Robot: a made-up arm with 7 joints. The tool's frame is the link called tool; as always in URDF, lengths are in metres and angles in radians. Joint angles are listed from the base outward. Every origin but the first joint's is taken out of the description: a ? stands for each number. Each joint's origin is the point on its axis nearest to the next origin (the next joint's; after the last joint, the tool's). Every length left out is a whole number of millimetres.
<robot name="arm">
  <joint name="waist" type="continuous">
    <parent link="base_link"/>
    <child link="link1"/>
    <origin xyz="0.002 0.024 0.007" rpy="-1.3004 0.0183 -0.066"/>
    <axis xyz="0 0 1"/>
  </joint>
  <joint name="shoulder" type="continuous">
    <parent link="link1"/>
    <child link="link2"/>
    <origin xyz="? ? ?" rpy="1.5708 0 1.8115"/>
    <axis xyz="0 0 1"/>
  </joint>
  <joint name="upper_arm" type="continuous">
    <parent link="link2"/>
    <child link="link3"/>
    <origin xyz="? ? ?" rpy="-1.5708 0 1.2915"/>
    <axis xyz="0 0 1"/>
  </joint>
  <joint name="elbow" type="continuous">
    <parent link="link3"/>
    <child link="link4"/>
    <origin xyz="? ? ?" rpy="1.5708 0 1.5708"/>
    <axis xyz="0 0 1"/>
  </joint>
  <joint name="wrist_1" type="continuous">
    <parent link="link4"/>
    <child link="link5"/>
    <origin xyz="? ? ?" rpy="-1.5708 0 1.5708"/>
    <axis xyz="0 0 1"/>
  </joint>
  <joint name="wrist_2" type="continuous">
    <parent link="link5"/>
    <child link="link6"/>
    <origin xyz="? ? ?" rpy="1.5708 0 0"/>
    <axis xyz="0 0 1"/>
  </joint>
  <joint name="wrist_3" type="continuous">
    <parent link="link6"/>
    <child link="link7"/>
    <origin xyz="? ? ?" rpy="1.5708 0 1.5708"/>
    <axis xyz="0 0 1"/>
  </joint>
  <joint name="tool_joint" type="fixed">
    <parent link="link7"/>
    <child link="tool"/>
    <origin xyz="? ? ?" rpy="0 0 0"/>
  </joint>
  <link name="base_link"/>
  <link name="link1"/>
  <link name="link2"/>
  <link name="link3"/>
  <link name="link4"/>
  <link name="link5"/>
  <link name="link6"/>
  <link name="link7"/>
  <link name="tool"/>
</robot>
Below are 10 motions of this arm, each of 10 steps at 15 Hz.
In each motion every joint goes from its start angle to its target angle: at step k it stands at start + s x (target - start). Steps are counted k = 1, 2, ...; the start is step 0. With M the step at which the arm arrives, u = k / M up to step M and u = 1 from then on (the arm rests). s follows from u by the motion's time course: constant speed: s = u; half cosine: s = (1 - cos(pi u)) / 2; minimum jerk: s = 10 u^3 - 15 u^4 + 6 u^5.
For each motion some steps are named. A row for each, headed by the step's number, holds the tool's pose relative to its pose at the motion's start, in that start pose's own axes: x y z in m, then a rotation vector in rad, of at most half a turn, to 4 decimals.
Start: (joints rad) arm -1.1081 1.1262 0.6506 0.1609 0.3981 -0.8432 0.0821
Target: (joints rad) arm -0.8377 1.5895 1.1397 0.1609 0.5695 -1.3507 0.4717
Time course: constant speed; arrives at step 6
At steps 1, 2, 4, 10:
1: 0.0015 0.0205 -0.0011 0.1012 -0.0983 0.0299
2: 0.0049 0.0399 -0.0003 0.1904 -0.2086 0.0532
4: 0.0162 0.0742 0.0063 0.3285 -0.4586 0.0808
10: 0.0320 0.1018 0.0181 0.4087 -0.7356 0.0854

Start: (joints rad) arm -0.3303 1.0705 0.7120 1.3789 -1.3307 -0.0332 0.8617
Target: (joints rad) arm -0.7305 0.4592 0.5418 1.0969 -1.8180 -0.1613 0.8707
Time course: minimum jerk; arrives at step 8
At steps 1, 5, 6, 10:
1: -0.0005 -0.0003 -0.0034 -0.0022 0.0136 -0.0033
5: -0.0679 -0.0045 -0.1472 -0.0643 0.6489 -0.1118
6: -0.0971 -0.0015 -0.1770 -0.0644 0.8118 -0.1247
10: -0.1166 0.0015 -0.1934 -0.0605 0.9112 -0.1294

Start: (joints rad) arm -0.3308 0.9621 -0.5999 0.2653 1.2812 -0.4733 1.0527
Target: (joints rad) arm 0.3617 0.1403 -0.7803 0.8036 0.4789 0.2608 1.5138
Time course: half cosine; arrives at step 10
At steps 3, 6, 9, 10:
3: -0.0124 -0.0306 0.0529 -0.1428 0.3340 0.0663
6: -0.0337 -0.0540 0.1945 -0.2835 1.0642 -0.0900
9: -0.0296 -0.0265 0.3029 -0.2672 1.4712 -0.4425
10: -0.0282 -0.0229 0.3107 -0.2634 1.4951 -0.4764

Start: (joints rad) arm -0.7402 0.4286 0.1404 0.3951 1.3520 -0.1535 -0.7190
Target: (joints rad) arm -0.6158 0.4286 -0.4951 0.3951 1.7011 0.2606 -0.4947
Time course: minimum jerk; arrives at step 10
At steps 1, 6, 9, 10:
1: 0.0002 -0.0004 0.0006 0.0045 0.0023 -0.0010
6: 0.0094 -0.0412 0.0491 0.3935 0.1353 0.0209
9: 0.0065 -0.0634 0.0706 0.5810 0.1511 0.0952
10: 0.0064 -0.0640 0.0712 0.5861 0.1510 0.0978

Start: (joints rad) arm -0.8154 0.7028 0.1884 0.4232 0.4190 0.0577 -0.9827
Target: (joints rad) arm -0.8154 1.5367 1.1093 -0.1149 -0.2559 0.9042 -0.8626
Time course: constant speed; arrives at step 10
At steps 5, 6, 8, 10:
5: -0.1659 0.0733 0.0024 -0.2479 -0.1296 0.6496
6: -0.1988 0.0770 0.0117 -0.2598 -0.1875 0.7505
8: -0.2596 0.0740 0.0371 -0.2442 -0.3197 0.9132
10: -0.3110 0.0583 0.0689 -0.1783 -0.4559 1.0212

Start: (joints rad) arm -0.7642 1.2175 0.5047 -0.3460 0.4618 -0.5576 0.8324
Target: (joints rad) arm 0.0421 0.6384 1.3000 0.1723 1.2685 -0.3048 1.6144
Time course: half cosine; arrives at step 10
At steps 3, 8, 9, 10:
3: -0.0398 0.0171 -0.0095 0.2788 0.1279 0.0074
8: -0.1513 0.1746 0.0374 1.2125 0.1015 -0.4353
9: -0.1533 0.1970 0.0499 1.2829 0.0559 -0.5178
10: -0.1533 0.2048 0.0544 1.3053 0.0387 -0.5476

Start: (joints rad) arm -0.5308 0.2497 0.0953 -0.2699 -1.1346 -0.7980 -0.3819
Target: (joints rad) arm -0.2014 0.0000 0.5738 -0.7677 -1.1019 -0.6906 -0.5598
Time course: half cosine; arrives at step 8
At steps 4, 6, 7, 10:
4: -0.0122 -0.0136 0.0504 0.1485 -0.1669 -0.0684
6: -0.0208 -0.0317 0.0867 0.3071 -0.2365 -0.1499
7: -0.0232 -0.0390 0.0973 0.3624 -0.2475 -0.1802
10: -0.0239 -0.0417 0.1009 0.3824 -0.2501 -0.1914

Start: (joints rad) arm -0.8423 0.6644 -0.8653 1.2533 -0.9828 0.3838 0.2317
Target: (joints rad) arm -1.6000 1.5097 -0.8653 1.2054 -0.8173 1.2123 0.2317
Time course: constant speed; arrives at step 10
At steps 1, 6, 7, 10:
1: -0.0061 0.0283 0.0218 -0.0123 0.0015 0.0767
6: -0.0790 0.1707 0.0826 -0.2439 0.0824 0.4058
7: -0.0986 0.1966 0.0827 -0.3206 0.1125 0.4505
10: -0.1573 0.2622 0.0579 -0.5948 0.2270 0.5194

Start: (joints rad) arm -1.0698 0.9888 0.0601 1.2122 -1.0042 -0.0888 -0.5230
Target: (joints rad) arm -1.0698 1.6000 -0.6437 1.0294 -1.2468 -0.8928 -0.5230
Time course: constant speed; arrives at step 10
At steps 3, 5, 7, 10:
3: -0.0077 0.0077 0.0565 0.3349 -0.2016 -0.0340
5: -0.0167 0.0076 0.0900 0.5487 -0.3179 -0.0713
7: -0.0283 0.0046 0.1196 0.7536 -0.4182 -0.1193
10: -0.0499 -0.0028 0.1565 1.0412 -0.5374 -0.2081

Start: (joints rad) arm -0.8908 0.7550 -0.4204 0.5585 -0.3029 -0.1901 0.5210
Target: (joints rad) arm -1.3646 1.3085 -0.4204 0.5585 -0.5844 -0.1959 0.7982
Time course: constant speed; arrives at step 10
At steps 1, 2, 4, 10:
1: 0.0128 0.0151 0.0111 0.0056 -0.0409 0.0713
2: 0.0244 0.0308 0.0231 0.0085 -0.0819 0.1438
4: 0.0431 0.0635 0.0494 0.0059 -0.1639 0.2922
10: 0.0587 0.1683 0.1365 -0.0681 -0.4056 0.7575

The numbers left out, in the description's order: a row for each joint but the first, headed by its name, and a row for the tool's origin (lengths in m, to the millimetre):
shoulder: -0.001 0.009 0
upper_arm: 0.186 -0.048 0
elbow: 0.001 -0.022 0
wrist_1: -0.101 -0.006 0
wrist_2: 0 0 0
wrist_3: 0 0.053 0
tool: 0 0 0

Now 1 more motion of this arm.
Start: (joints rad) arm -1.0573 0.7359 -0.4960 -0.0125 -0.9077 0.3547 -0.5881
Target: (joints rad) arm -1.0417 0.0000 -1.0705 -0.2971 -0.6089 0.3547 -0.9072
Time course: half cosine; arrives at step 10
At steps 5, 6, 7, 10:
5: 0.0912 -0.0856 -0.0235 0.0164 -0.0453 -0.6305
6: 0.1111 -0.1185 -0.0223 0.0448 -0.0828 -0.8260
7: 0.1248 -0.1495 -0.0182 0.0806 -0.1257 -1.0005
10: 0.1373 -0.1960 -0.0077 0.1519 -0.2043 -1.2528

